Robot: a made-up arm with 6 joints.
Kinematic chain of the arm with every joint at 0, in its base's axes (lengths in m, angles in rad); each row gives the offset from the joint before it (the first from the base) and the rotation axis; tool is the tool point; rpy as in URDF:
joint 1: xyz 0 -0.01 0.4 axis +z
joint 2: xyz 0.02 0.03 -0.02 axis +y
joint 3: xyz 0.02 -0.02 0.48 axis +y
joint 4: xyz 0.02 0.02 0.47 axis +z
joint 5: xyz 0.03 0 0 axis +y
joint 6: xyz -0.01 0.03 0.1 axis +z
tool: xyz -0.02 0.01 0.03 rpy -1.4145 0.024 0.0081
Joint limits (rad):
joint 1: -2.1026..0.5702
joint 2: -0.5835..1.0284
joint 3: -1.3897..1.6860
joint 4: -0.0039..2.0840
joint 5: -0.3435..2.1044
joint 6: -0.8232..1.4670
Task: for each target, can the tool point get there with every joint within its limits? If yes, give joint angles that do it. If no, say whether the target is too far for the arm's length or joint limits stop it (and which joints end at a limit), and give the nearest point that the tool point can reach.
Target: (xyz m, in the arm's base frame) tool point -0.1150 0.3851 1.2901
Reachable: yes | joints -0.9651 -0.0673 -0.6916 1.4244 0.7708 0.5777
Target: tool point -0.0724 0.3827 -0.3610
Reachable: no: joint limits stop it (at a limit: joint 1, joint 2, joint 3) | nearest point 0.3754 0.3538 0.0680 | short by 0.621 m
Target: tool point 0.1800 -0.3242 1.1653
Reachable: yes | joints -1.3732 -0.2651 0.9091 0.4343 1.4841 0.8916
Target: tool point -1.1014 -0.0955 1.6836
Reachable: no: too far | nearest point -0.6529 -0.0607 1.2254 | short by 0.642 m
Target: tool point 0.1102 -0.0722 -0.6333
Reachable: no: joint limits stop it (at a limit: joint 2, joint 3, joint 4) | nearest point 0.4580 -0.2685 0.0466 | short by 0.788 m
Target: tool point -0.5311 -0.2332 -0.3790
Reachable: no: joint limits stop it (at a limit: joint 1, joint 2, joint 3, joint 4, joint 6) | nearest point -0.2488 -0.5131 0.0339 | short by 0.573 m
